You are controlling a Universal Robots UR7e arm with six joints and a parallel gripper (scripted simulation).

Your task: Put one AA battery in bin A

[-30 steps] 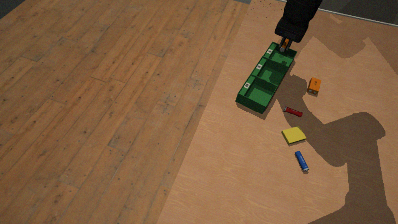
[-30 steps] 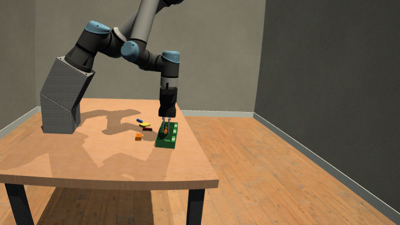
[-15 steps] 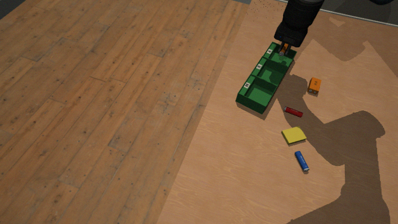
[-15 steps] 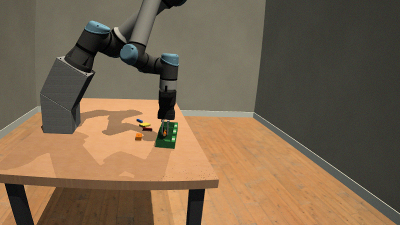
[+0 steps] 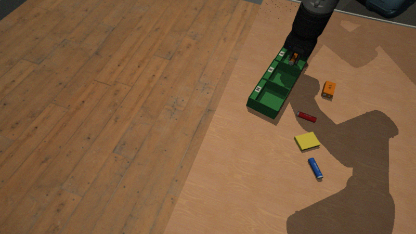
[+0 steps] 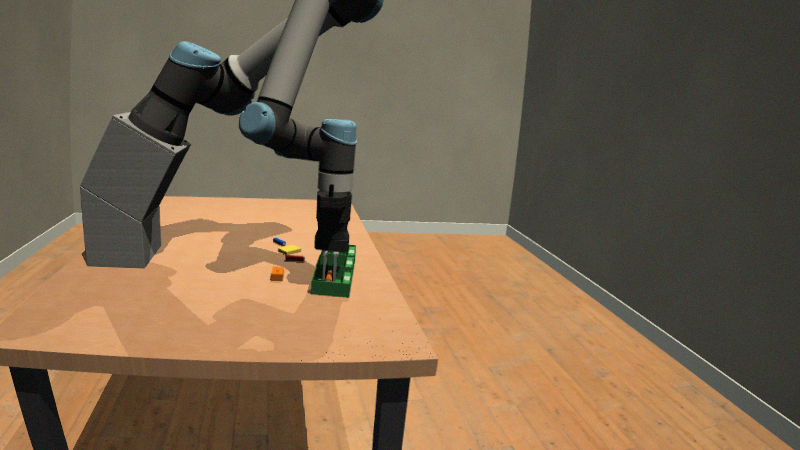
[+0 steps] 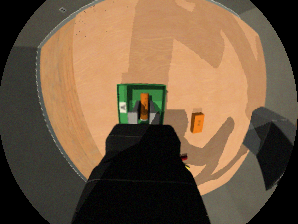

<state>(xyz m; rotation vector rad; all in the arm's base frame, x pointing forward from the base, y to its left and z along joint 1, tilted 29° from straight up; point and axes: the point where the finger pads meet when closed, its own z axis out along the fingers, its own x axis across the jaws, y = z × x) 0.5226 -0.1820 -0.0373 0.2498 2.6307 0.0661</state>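
Right now the green three-compartment bin is 20 mm ahead of my hand, 80 mm to the left of it and 20 mm below it. The rest, counted from my hand: orange AA battery: 10 mm below; then orange block battery: 120 mm behind, 70 mm to the left, 30 mm below; then red AA battery: 70 mm behind, 180 mm to the left, 30 mm below.
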